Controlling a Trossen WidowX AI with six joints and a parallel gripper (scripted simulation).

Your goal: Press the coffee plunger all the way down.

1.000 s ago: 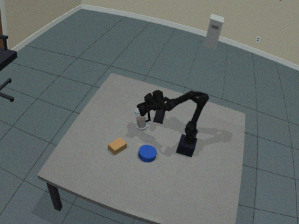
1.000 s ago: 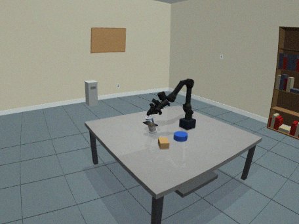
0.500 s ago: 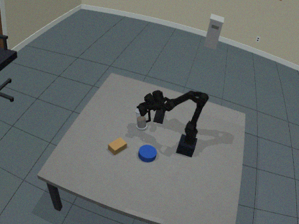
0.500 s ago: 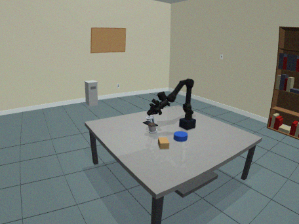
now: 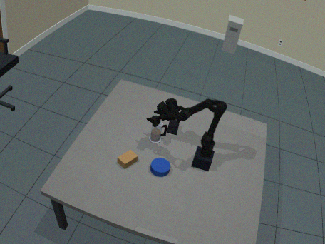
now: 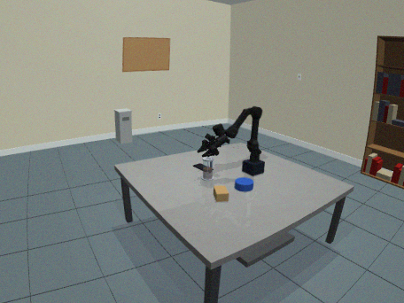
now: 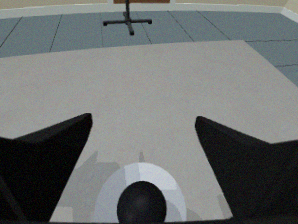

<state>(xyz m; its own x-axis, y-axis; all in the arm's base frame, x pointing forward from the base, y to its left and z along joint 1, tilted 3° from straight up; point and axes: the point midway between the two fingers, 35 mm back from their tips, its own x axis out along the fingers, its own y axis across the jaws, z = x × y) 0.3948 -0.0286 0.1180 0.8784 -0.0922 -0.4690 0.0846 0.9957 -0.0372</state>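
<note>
Now: gripper tip 7 cm past the coffee press and 9 cm above it. Round my gripper tip: flat black plate (12 cm behind, 18 cm to the right, 17 cm below); tan block (29 cm to the left, 15 cm below).
</note>
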